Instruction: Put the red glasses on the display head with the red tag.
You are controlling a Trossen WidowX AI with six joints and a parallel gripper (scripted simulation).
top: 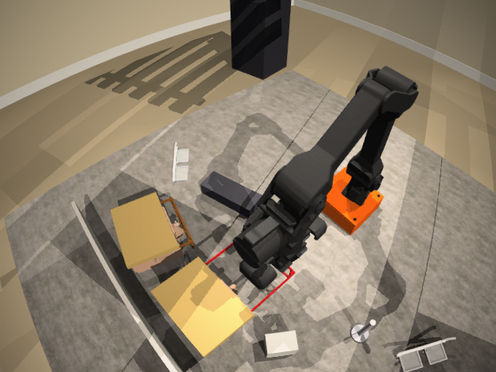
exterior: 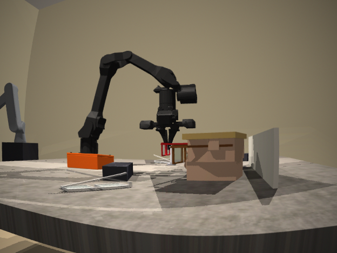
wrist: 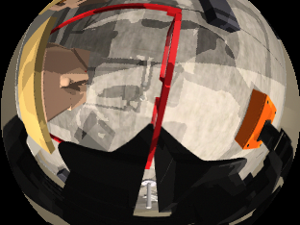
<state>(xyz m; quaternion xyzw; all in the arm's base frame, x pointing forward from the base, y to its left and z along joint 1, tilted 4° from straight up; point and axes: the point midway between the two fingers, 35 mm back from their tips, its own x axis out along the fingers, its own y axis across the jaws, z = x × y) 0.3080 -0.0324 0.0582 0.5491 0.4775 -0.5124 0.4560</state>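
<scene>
Right now my gripper tip is 13 cm short of the small white box, 10 cm to the right of it and 4 cm above it. The rest, counted from my gripper tip: white wall strip (27 cm ahead, 19 cm to the right, 1 cm below); display head (27 cm to the right, 12 cm ahead, 1 cm below); stand (22 cm to the left, 5 cm below).
</scene>
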